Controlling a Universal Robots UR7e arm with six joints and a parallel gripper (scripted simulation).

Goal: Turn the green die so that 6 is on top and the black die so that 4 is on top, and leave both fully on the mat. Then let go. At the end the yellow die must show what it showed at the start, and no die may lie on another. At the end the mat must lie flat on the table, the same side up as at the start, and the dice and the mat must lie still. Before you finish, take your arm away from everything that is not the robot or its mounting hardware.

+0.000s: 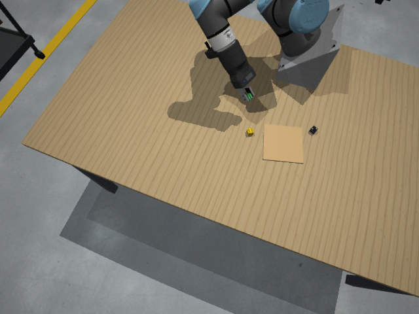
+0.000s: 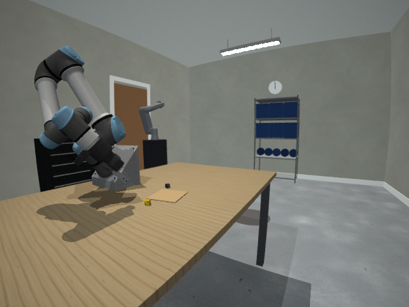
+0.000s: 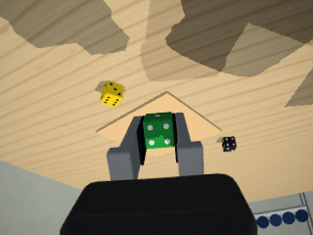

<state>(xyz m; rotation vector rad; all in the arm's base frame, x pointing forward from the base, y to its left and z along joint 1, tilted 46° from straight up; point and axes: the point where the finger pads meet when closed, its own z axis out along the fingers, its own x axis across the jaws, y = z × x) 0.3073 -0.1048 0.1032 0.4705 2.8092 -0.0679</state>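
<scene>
Right now the yellow die is 8 cm ahead of my hand, 4 cm to the left of it and 10 cm below it. Also, from my hand: green die 1 cm to the left, 1 cm below; then black die 1 cm ahead, 26 cm to the left, 10 cm below; then tan mat 9 cm ahead, 17 cm to the left, 10 cm below.
</scene>
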